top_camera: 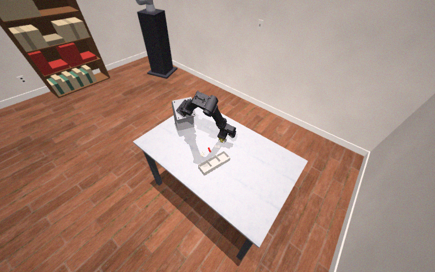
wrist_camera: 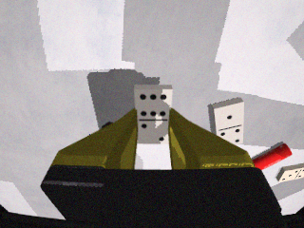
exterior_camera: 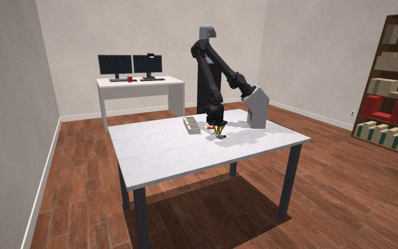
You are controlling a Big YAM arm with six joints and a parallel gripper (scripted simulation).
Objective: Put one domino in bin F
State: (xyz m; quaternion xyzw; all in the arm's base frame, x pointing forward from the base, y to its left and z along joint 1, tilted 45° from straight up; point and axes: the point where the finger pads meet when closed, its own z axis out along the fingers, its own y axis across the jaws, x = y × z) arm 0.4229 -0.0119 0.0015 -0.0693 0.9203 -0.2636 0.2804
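Right now my hand is 3 cm past the tiny black piece, 4 cm to the right of it and 2 cm above it. From my hand the other things lie so: long bin 2 cm ahead, 24 cm to the right; then white domino right at my hand; then small red piece 7 cm behind, 13 cm to the right, 2 cm below.
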